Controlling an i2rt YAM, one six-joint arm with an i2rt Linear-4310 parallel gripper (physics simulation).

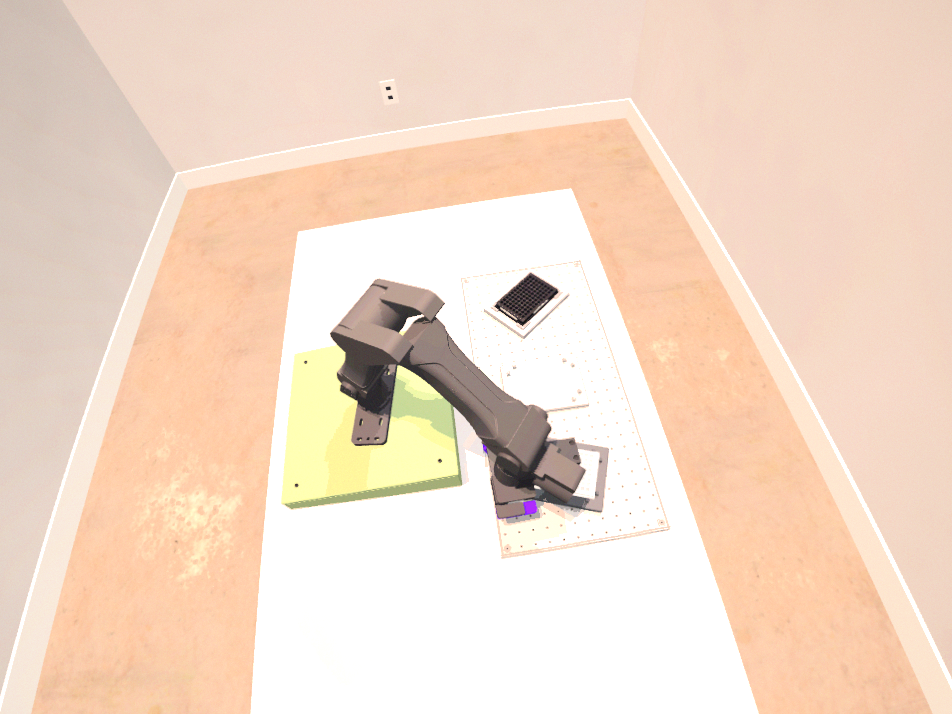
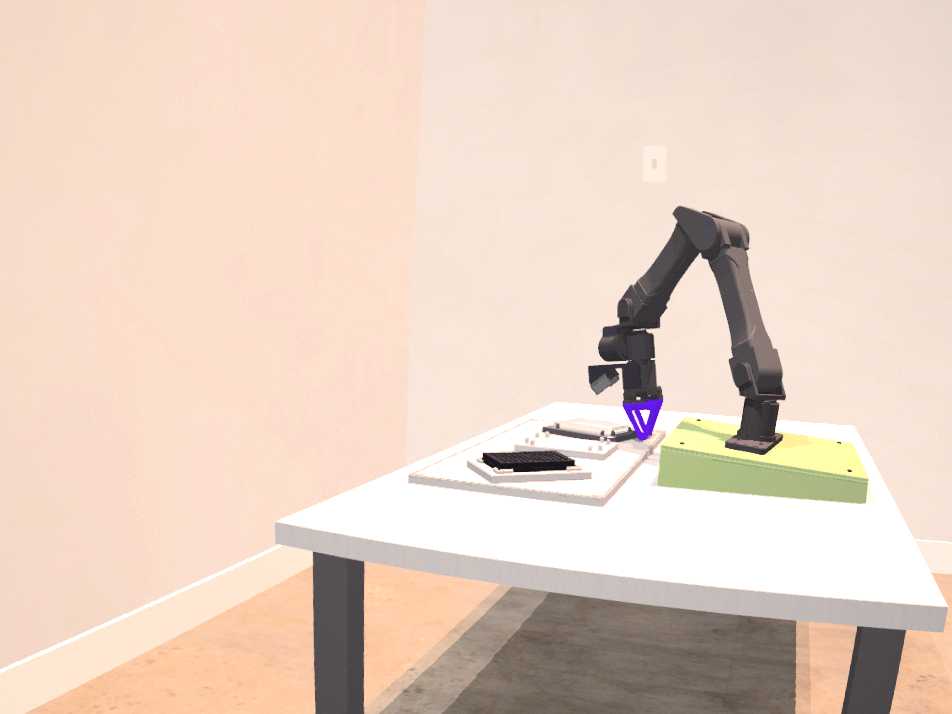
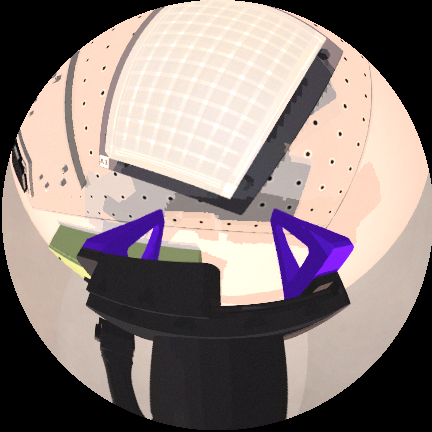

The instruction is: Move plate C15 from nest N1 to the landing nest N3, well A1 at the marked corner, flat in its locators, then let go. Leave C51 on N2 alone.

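The white plate [image 1: 589, 470] [image 2: 588, 425] [image 3: 200, 100], seemingly C15, lies in the dark nest [image 1: 604, 476] [image 2: 565, 432] [image 3: 277, 145], which bears an A1 label [image 3: 104, 161] at one corner. It looks flat; whether every locator seats it is hard to tell. My gripper [image 1: 507, 479] [image 2: 642, 438] [image 3: 217, 214] is open and empty, low beside the dark nest on the base side, apart from the plate. The black plate [image 1: 526, 298] [image 2: 528, 460] [image 3: 18, 165], seemingly C51, sits on the far white nest [image 1: 524, 330]. The middle white nest [image 1: 545, 384] [image 2: 557, 447] holds no plate.
The nests stand on a perforated board [image 1: 630, 461] [image 2: 430, 476] [image 3: 345, 125]. The arm's green base block [image 1: 330, 430] [image 2: 738, 476] [image 3: 70, 242] stands beside the board. Small upright pins rise from the middle nest.
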